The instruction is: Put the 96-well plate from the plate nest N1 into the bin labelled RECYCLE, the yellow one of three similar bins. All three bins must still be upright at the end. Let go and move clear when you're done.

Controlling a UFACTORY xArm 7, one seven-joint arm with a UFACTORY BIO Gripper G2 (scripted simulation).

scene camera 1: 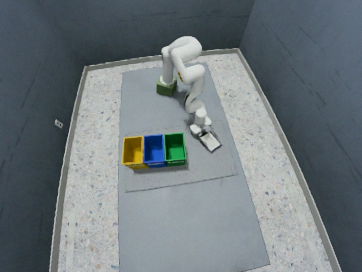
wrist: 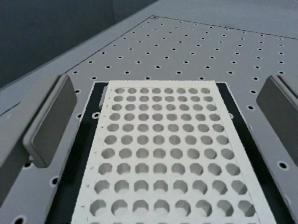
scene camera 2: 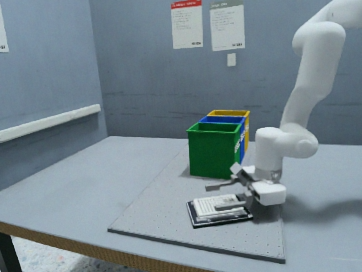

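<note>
White 96-well plate (scene camera 2: 205,207), visible in the wrist view as well (wrist: 159,144). Green bin (scene camera 2: 214,148); in the wrist view the bin is out of frame.
</note>
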